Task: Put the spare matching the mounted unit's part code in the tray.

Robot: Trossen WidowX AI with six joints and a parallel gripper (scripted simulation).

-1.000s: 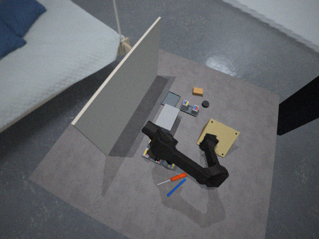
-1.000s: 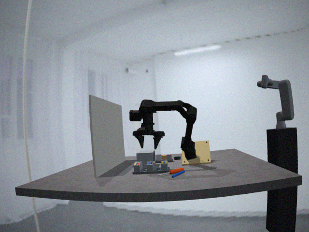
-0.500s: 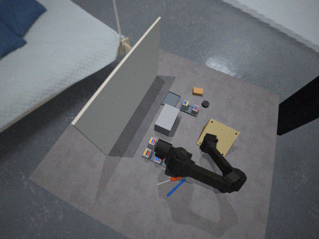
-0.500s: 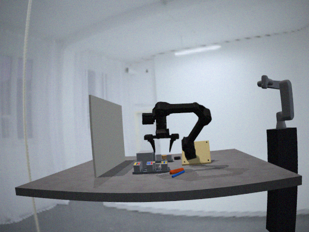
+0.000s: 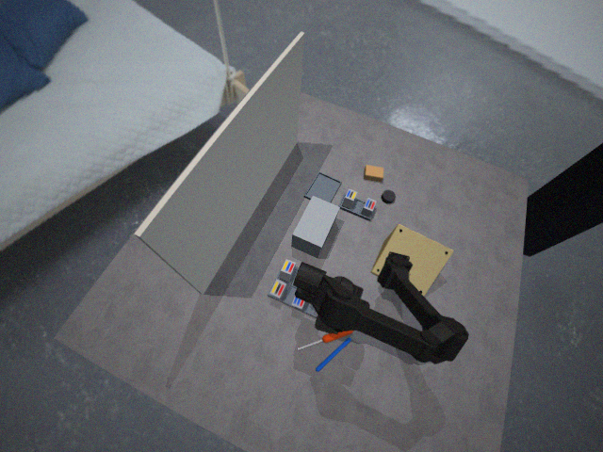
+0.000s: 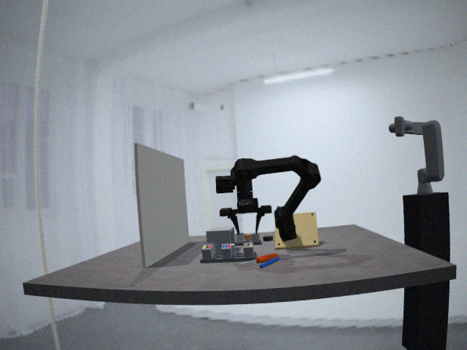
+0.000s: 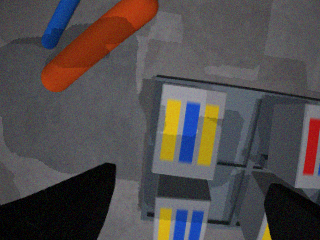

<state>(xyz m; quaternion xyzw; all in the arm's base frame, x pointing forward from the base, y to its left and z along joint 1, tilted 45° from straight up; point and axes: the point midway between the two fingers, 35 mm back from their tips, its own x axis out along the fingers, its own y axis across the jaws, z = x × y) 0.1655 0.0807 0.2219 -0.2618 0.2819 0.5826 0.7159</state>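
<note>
The flat dark grey tray lies 43 cm to the right of my gripper tip, 13 cm ahead of it and 9 cm below it. Round my gripper tip: tall grey panel 34 cm ahead, 27 cm to the right, 13 cm above; then mounted unit 24 cm to the right, 11 cm ahead, 4 cm below; then blue pen 11 cm to the left, 9 cm below, 7 cm behind.
</note>
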